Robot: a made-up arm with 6 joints.
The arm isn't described. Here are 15 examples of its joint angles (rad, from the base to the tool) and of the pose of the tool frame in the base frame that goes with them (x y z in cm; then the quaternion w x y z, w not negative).
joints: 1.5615 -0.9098 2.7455 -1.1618 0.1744 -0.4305
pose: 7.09 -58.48 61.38 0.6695 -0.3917 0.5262 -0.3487
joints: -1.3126 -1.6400 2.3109 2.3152 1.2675 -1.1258
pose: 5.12 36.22 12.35 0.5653 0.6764 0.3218 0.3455
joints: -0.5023 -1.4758 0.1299 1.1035 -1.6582 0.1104
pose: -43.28 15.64 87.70 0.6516 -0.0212 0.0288 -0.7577
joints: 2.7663 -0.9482 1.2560 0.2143 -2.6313 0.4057
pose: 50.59 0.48 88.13 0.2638 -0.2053 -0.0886 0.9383
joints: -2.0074 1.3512 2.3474 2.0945 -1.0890 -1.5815
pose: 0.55 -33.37 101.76 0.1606 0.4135 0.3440 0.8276
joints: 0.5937 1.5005 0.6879 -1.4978 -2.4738 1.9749
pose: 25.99 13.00 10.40 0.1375 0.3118 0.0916 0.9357
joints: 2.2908 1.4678 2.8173 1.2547 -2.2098 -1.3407
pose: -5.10 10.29 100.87 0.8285 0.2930 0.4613 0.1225
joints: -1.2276 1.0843 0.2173 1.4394 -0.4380 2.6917
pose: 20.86 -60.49 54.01 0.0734 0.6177 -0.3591 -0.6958
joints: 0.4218 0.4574 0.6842 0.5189 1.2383 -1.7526
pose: 40.43 -1.24 93.16 0.5298 0.5017 -0.2065 0.6518
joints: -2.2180 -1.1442 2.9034 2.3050 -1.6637 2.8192
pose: 33.12 10.83 16.64 0.0327 -0.1362 -0.0966 0.9854
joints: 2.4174 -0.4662 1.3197 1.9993 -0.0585 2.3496
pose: 20.40 -39.02 100.65 0.4389 -0.6056 -0.3772 -0.5462
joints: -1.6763 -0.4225 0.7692 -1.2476 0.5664 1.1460
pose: -10.81 -24.19 97.32 0.2970 -0.3206 -0.5886 -0.6801
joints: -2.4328 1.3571 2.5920 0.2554 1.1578 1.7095
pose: -38.37 -0.03 96.94 0.6206 0.7094 -0.0986 0.3192
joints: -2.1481 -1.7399 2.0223 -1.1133 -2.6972 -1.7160
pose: 26.52 58.50 38.62 0.6291 -0.1719 -0.3684 -0.6625
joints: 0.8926 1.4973 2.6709 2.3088 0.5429 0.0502
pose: -0.30 26.18 95.81 0.3196 -0.6223 -0.6974 -0.1559
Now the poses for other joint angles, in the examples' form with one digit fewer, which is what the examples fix.
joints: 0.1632 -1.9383 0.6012 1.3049 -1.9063 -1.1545
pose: -65.2 -13.4 46.8 0.421 0.776 -0.377 -0.280
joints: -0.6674 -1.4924 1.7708 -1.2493 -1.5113 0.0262
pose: -54.5 29.4 65.4 0.616 -0.576 -0.505 0.185
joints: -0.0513 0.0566 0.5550 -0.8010 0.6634 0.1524
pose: 36.8 -16.9 78.7 0.771 0.349 -0.512 -0.145
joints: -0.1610 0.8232 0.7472 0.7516 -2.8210 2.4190
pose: 50.7 -26.8 85.6 0.096 -0.098 0.669 0.731
